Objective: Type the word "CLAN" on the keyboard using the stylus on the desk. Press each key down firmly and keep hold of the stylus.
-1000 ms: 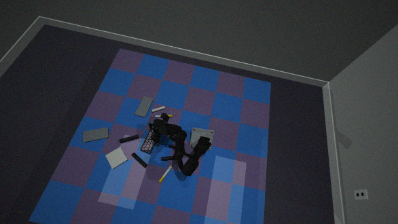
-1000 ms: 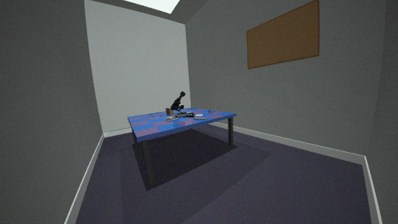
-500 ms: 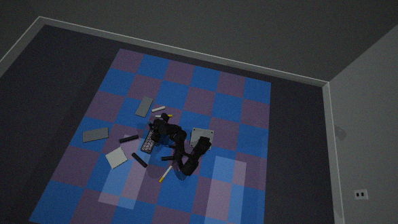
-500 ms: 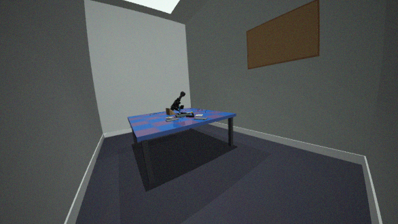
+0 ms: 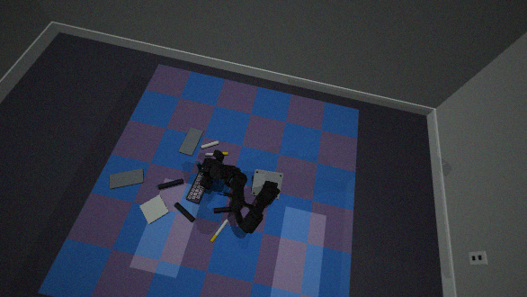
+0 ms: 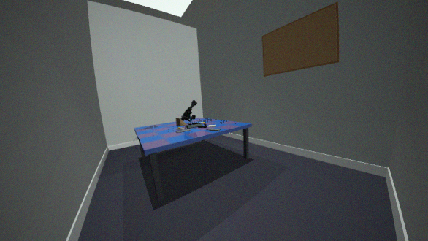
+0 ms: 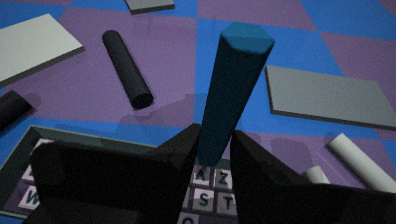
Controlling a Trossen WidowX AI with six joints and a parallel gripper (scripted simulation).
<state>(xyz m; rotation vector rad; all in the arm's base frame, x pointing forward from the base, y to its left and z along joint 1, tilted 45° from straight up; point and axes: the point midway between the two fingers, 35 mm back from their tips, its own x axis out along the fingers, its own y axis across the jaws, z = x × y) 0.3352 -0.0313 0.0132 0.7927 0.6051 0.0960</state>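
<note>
Now: the teal hexagonal stylus 20 mm below my gripper tip. Round my gripper tip: white square pad: 220 mm to the left, 170 mm ahead, 80 mm below; then grey slab: 350 mm ahead, 110 mm to the left, 80 mm below.
</note>
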